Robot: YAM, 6 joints.
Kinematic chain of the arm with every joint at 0, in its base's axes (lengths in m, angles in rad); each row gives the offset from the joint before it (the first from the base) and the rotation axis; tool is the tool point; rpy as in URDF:
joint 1: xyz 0 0 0.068 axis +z
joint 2: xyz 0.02 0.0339 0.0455 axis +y
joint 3: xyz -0.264 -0.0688 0 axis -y
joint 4: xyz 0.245 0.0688 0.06 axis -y
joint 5: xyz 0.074 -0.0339 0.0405 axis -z
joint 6: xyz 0.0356 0 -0.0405 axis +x
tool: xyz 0 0 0 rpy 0 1.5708 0
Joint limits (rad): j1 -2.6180..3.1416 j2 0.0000..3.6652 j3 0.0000..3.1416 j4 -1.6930..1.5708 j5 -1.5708..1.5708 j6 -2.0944..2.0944
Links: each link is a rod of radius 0.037 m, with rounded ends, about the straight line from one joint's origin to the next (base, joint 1, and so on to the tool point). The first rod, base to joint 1, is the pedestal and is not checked.
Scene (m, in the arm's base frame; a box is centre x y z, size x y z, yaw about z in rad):
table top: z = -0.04
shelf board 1: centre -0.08 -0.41 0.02 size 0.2 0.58 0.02 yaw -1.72
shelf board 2: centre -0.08 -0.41 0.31 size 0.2 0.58 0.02 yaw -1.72
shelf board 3: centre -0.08 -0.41 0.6 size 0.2 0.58 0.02 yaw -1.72
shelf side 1: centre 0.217 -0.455 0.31 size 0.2 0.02 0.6 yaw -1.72
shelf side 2: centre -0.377 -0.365 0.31 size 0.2 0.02 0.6 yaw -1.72
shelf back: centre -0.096 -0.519 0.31 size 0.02 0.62 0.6 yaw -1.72
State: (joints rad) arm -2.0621 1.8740 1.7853 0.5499 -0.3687 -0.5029
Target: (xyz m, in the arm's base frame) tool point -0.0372 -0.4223 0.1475
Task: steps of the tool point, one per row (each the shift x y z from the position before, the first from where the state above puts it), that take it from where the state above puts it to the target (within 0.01 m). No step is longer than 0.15 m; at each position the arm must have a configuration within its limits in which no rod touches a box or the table.
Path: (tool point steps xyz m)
1: -0.0031 0.0825 0.0188
2: 0.0130 0.0781 -0.0002
3: 0.0244 0.0679 -0.0186
4: 0.0335 -0.0535 -0.1056
5: 0.0623 -0.0132 -0.1051
6: 0.0643 0.0356 -0.0930
7: -0.0106 -0.0740 0.0202
8: -0.0114 -0.0761 0.0001
9: -0.0114 -0.0719 -0.0203

